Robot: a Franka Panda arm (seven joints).
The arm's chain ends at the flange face. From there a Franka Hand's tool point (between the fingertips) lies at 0.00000 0.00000 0.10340 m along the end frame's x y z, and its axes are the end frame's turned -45 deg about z.
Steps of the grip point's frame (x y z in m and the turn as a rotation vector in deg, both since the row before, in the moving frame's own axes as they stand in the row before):
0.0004 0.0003 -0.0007 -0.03 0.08 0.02
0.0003 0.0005 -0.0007 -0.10 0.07 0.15
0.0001 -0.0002 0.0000 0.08 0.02 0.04
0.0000 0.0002 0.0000 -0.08 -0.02 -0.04
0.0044 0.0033 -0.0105 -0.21 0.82 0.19
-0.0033 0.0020 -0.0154 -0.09 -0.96 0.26
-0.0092 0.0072 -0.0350 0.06 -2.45 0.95
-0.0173 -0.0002 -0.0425 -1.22 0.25 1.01
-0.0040 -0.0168 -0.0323 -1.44 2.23 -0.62
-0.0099 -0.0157 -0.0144 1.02 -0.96 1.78
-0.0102 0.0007 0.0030 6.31 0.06 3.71
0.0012 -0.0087 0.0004 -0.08 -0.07 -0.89
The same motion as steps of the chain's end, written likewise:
0.0004 0.0000 -0.0007 0.04 0.08 0.02
0.0003 0.0001 -0.0007 -0.02 0.12 0.15
0.0000 -0.0001 0.0000 0.07 -0.04 0.04
0.0001 0.0000 0.0000 -0.07 0.04 -0.04
0.0041 0.0000 -0.0105 0.43 0.73 0.19
0.0002 0.0024 -0.0154 -0.74 -0.62 0.26
0.0018 0.0086 -0.0349 -1.69 -1.77 0.95
-0.0142 0.0108 -0.0425 -0.69 1.04 1.01
-0.0194 -0.0080 -0.0322 0.56 2.60 -0.62
-0.0156 -0.0040 -0.0144 0.04 -1.40 1.78
0.0010 0.0161 0.0036 4.50 -4.42 3.71
-0.0053 -0.0072 0.0004 -0.11 0.01 -0.89

